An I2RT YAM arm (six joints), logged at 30 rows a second.
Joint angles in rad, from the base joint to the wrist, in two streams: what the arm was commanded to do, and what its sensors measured. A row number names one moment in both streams.
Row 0, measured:
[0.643, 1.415, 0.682, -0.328, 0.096, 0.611]
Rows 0 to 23, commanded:
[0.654, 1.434, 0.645, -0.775, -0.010, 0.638]
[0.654, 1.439, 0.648, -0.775, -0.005, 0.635]
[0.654, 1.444, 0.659, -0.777, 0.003, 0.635]
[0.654, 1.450, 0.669, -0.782, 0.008, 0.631]
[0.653, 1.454, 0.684, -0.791, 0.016, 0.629]
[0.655, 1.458, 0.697, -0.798, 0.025, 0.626]
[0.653, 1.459, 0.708, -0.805, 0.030, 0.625]
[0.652, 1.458, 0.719, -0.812, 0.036, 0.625]
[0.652, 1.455, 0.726, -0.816, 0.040, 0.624]
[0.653, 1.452, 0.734, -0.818, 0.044, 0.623]
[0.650, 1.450, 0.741, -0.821, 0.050, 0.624]
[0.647, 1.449, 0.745, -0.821, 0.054, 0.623]
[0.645, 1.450, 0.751, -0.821, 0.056, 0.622]
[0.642, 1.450, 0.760, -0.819, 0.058, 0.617]
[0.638, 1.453, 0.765, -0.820, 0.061, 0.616]
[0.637, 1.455, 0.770, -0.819, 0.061, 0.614]
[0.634, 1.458, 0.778, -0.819, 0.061, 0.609]
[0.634, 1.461, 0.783, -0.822, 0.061, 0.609]
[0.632, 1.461, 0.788, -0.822, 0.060, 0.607]
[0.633, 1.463, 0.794, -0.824, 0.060, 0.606]
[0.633, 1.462, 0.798, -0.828, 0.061, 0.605]
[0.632, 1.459, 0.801, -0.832, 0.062, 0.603]
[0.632, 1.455, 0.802, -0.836, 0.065, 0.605]
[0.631, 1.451, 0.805, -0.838, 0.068, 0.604]
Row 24, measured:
[0.630, 1.455, 0.807, -0.529, 0.069, 0.609]
